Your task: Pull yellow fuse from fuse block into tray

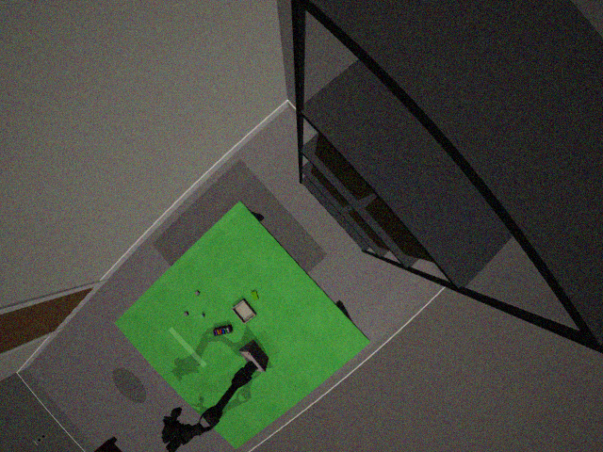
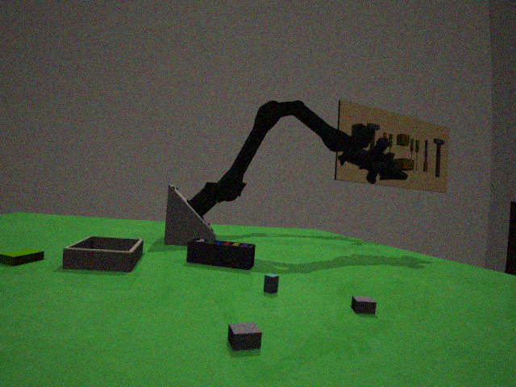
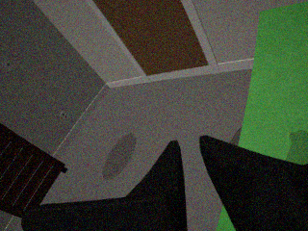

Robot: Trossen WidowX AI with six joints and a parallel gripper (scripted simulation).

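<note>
Right now my gripper tip is 190 mm short of the yellow fuse, 560 mm to the left of it and 200 mm above it. Also, from my gripper tip: tray (190 mm ahead, 780 mm to the right, 220 mm below).
</note>
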